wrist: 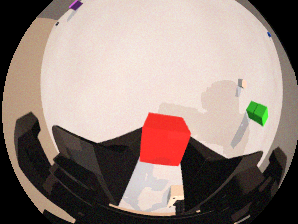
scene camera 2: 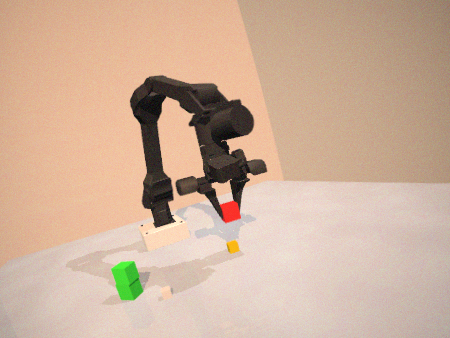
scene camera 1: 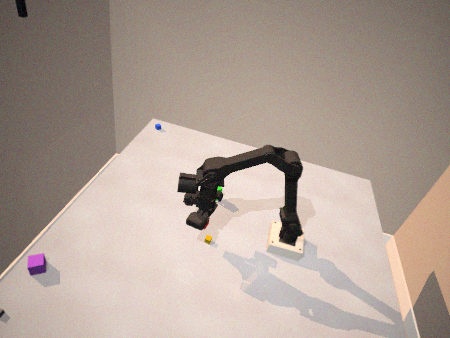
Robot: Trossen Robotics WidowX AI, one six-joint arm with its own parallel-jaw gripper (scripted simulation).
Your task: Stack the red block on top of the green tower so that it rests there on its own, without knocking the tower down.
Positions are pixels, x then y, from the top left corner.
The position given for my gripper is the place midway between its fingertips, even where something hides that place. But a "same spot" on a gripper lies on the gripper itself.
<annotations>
my gripper: wrist; scene camera 2 230,215; scene camera 1
same spot on my gripper: (wrist: 94,172) = (scene camera 1: 196,212)
</annotations>
